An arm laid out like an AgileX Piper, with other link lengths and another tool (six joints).
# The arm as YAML. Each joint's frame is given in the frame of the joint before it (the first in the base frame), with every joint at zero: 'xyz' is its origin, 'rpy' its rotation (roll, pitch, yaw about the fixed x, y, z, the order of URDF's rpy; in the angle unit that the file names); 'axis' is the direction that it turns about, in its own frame. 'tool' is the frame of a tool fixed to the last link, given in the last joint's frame.
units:
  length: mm
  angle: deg
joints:
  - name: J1
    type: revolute
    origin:
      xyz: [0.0, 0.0, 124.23]
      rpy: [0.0, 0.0, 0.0]
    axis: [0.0, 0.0, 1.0]
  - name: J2
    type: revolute
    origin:
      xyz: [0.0, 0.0, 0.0]
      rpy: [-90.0, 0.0, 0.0]
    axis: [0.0, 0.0, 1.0]
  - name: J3
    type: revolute
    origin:
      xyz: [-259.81, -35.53, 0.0]
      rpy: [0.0, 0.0, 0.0]
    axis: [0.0, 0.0, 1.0]
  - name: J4
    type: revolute
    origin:
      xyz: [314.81, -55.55, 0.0]
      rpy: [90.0, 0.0, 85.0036]
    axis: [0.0, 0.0, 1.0]
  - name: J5
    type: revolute
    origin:
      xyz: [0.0, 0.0, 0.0]
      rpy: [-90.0, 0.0, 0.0]
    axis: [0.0, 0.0, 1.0]
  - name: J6
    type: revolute
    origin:
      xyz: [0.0, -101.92, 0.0]
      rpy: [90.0, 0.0, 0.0]
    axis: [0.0, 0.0, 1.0]
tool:
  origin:
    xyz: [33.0, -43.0, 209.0]
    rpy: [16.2, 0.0, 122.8]
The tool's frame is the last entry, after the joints.
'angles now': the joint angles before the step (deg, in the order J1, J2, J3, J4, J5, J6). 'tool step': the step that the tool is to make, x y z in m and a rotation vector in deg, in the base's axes. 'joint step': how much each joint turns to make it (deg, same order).
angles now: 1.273 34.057 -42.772 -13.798 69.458 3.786
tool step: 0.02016 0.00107 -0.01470 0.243 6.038 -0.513
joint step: 0.001 11.621 -4.853 0.000 -0.580 0.783
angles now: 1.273 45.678 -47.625 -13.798 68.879 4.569
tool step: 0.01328 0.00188 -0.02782 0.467 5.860 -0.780
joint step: 0.000 9.632 -2.399 0.106 -1.153 1.204
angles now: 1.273 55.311 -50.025 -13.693 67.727 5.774
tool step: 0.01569 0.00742 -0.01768 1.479 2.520 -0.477
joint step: 0.000 6.709 -2.434 1.210 -1.649 0.876
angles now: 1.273 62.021 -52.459 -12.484 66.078 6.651
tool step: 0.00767 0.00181 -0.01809 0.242 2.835 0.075
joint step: 0.001 5.176 -1.290 0.240 -1.056 0.132
